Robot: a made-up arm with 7 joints.
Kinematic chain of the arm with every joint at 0, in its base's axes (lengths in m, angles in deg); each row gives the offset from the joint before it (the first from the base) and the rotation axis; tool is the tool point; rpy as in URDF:
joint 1: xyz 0 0 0.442 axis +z
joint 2: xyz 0 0 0 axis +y
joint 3: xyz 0 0 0.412 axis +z
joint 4: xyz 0.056 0 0 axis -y
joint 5: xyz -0.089 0 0.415 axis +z
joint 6: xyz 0 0 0 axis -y
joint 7: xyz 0.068 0 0 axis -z
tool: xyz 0 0 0 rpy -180 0 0
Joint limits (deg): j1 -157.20..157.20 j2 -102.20..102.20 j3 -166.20..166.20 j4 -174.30..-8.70 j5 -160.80..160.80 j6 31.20..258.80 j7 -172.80..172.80
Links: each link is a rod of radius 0.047 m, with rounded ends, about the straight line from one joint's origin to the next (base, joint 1, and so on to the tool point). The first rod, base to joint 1, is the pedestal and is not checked.
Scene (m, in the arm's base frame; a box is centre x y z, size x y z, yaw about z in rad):
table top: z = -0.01
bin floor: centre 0.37 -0.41 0 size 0.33 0.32 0.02 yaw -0.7
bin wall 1: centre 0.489 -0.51 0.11 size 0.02 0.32 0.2 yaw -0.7
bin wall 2: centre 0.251 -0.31 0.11 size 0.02 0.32 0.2 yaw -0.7
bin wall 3: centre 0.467 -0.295 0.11 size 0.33 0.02 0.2 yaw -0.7
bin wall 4: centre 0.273 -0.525 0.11 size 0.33 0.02 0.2 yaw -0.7
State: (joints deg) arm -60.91 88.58 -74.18 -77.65 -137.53 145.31 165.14
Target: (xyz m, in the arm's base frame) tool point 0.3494 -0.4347 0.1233
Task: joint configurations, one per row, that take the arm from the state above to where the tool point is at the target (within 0.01 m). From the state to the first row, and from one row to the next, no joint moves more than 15 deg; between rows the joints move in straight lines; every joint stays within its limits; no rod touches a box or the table.
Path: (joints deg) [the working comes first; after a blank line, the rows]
Joints at the target: -17.41 79.75 -42.82 -97.22 -137.54 155.28 165.14
Straight joint move there: touches bin wall 4.

1: -48.39 81.04 -68.96 -85.66 -138.26 149.17 165.14
2: -35.87 73.51 -63.74 -93.67 -139.00 153.04 165.14
3: -23.35 65.97 -58.52 -101.68 -139.73 156.90 165.14
4: -10.82 58.44 -53.30 -109.69 -140.46 160.76 165.14
5: -14.12 69.09 -48.06 -103.45 -139.00 158.02 165.14
6: -17.41 79.75 -42.82 -97.22 -137.54 155.28 165.14

